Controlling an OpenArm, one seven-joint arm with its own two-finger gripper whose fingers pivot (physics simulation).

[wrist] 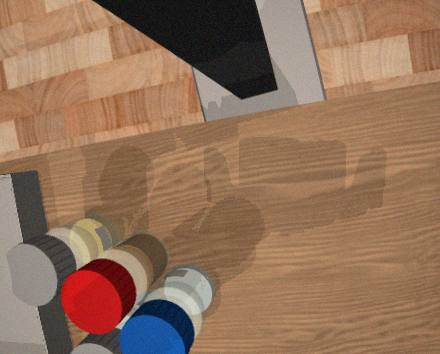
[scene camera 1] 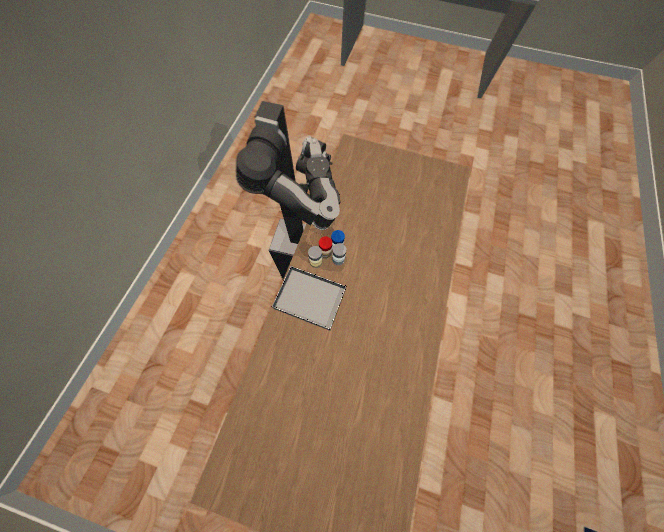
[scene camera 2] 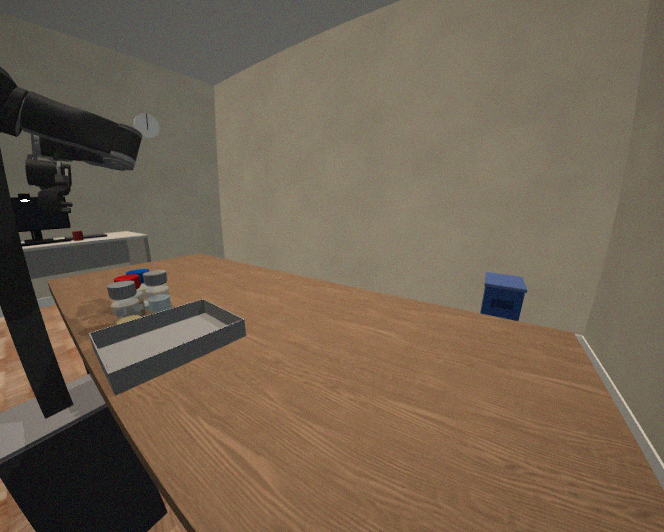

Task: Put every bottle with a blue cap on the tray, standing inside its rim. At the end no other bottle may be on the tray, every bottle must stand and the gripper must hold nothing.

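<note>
A bottle with a blue cap point(scene camera 1: 338, 236) point(scene camera 2: 138, 272) point(wrist: 152, 335) stands in a close group beside the tray. With it stand a bottle with a red cap point(scene camera 1: 325, 243) point(scene camera 2: 126, 280) point(wrist: 92, 300) and two with grey caps, one nearer the robot's base point(scene camera 1: 315, 253) point(scene camera 2: 121, 289) point(wrist: 34, 275) and one farther out point(scene camera 1: 339, 250) point(scene camera 2: 155, 277) point(wrist: 95, 349). The grey tray point(scene camera 1: 310, 299) point(scene camera 2: 171, 339) point(wrist: 31, 205) holds no bottle. My gripper point(scene camera 2: 67, 205) is open, raised above table height and apart from the bottles; its fingers do not show in the wrist view.
The arm's black post point(scene camera 1: 289, 193) point(scene camera 2: 27, 332) point(wrist: 235, 55) rises at the table edge near the bottles and tray. The arm's elbow point(scene camera 1: 328, 209) point(scene camera 2: 124, 146) hangs high near the group. The wooden table point(scene camera 1: 354, 387) point(scene camera 2: 387, 415) extends past the tray.
</note>
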